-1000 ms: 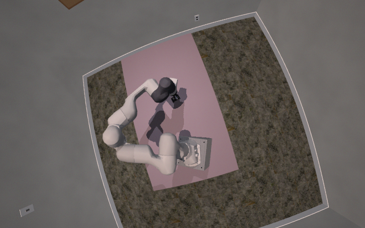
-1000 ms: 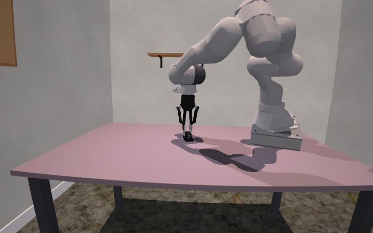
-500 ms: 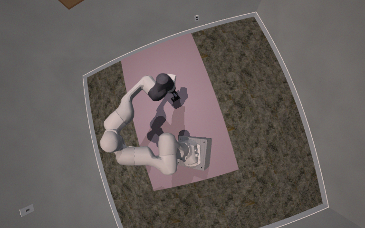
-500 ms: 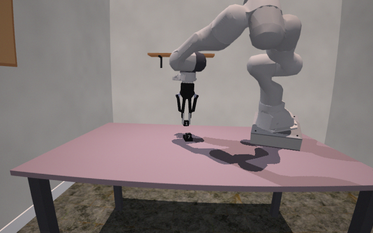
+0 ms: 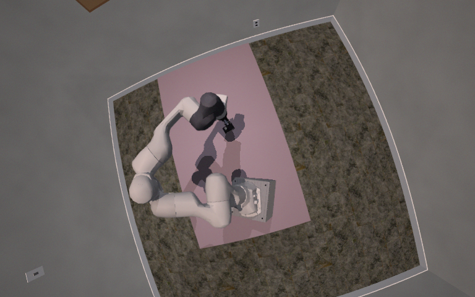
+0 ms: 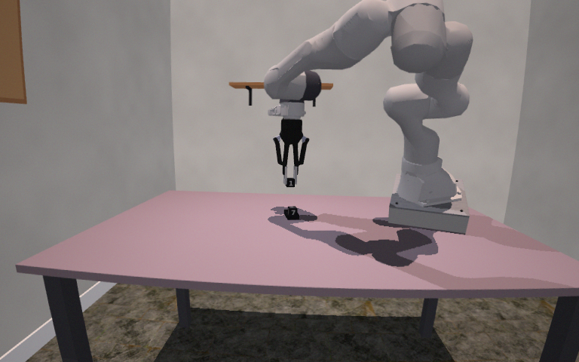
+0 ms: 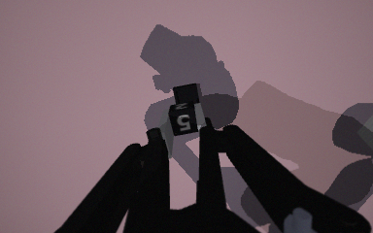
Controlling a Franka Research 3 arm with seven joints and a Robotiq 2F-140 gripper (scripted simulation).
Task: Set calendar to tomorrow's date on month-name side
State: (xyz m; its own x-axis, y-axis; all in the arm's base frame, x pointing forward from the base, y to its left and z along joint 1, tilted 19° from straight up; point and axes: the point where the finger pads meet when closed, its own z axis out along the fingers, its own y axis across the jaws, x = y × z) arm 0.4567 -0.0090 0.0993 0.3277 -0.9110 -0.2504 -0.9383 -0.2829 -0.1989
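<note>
Right now my hand is 10 mm past the black calendar tray, 20 mm to the right of it and 140 mm above it. Also, from my hand: black digit cube 30 mm below.
</note>
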